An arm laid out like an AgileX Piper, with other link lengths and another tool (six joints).
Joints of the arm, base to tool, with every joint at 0 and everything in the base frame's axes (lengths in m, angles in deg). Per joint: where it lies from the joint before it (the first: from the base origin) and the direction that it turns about. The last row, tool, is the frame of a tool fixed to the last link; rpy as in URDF.
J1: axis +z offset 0 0 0.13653
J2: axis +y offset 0 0 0
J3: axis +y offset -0.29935 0 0.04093
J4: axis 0.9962 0 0.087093 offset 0.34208 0 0.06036
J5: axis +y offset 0 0 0
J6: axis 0.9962 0 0.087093 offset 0.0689 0 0.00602
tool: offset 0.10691 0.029 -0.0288 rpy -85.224 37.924 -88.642
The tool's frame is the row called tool.
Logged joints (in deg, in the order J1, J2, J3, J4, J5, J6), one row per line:
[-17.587 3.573 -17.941 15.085 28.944 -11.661]
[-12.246 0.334 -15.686 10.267 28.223 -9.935]
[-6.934 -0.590 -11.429 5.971 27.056 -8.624]
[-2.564 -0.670 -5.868 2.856 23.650 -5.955]
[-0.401 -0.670 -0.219 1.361 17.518 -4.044]
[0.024 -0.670 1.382 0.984 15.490 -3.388]
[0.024 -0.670 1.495 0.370 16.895 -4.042]
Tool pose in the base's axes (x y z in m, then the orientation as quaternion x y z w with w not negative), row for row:
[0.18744 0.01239 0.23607 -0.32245 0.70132 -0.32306 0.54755]
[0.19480 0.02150 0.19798 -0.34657 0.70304 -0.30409 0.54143]
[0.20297 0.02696 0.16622 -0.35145 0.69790 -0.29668 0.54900]
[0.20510 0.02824 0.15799 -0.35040 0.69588 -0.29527 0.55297]
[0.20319 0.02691 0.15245 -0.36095 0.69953 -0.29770 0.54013]
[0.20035 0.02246 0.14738 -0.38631 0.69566 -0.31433 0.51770]
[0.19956 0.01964 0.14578 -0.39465 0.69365 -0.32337 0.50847]
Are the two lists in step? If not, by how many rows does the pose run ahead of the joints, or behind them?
The pose runs 2 rows ahead of the joints: the pose in row i belongs to the joints in row i + 2.
